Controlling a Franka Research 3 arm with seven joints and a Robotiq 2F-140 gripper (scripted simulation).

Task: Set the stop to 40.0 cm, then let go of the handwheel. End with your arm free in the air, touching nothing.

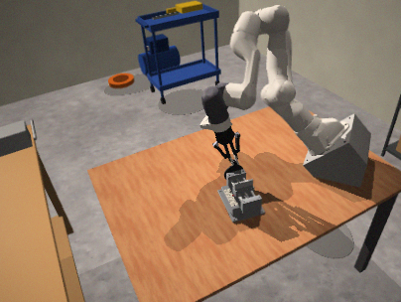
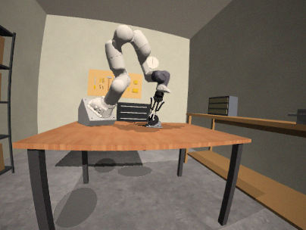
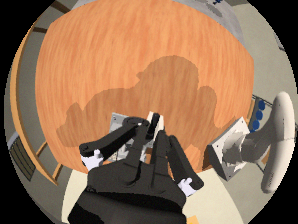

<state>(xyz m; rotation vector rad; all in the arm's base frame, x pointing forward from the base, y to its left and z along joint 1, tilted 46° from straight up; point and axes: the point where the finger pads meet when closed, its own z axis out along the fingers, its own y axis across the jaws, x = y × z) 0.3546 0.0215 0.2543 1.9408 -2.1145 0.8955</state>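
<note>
The handwheel lies 2 cm to the left of my hand and 2 cm below it.
</note>
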